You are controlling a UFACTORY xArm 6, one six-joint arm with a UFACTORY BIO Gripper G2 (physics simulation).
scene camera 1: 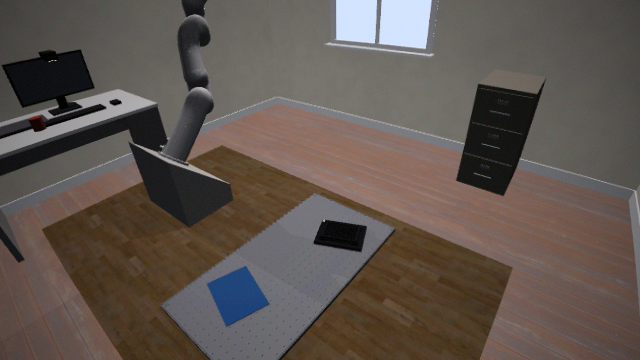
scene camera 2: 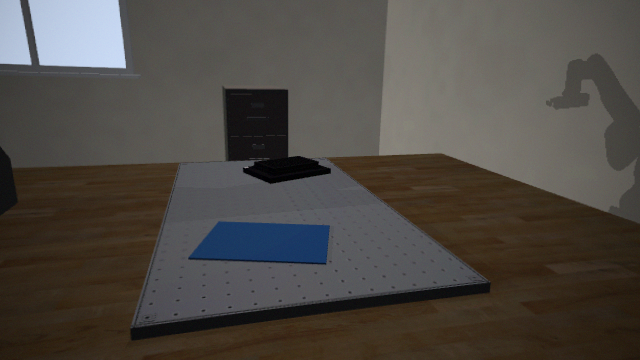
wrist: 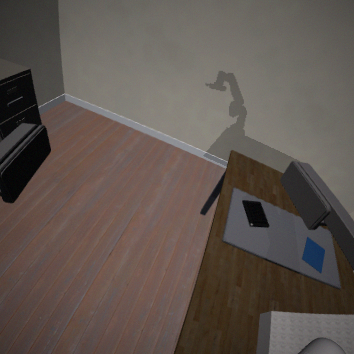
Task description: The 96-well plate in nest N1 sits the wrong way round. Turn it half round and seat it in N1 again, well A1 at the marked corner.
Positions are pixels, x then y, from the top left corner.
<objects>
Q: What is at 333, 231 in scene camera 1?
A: A black 96-well plate.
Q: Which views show my gripper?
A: The wrist view only.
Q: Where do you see a black 96-well plate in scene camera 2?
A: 297, 163
</objects>
